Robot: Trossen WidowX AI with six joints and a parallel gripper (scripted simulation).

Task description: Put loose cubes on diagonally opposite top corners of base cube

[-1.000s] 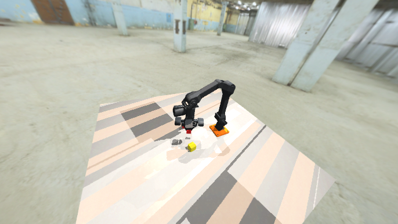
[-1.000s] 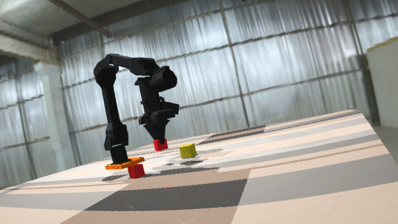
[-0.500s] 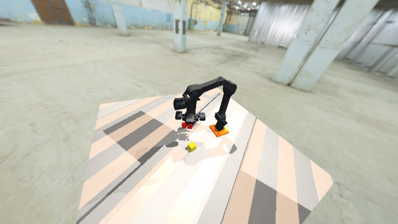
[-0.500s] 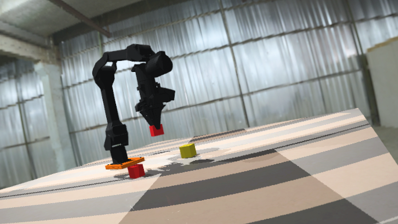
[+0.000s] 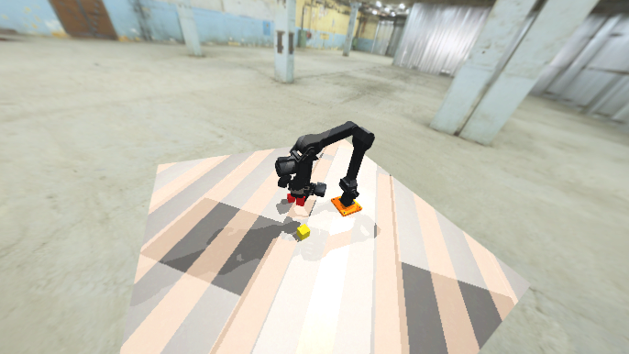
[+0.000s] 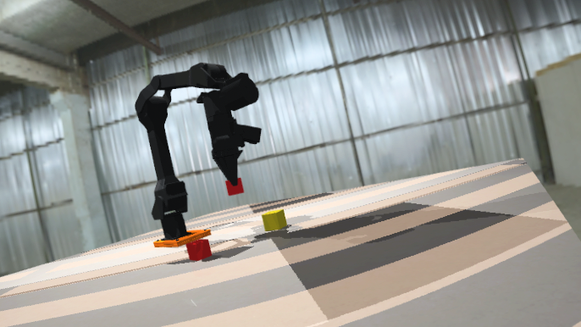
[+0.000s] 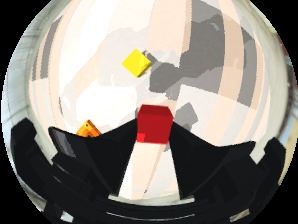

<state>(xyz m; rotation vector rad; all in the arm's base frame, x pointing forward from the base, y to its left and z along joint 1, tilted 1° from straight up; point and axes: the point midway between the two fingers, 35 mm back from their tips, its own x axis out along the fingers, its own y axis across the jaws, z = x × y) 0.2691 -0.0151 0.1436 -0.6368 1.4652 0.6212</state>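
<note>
Right now the yellow base cube is 2 cm ahead of my gripper tip, 8 cm to the left of it and 10 cm below it.
</note>
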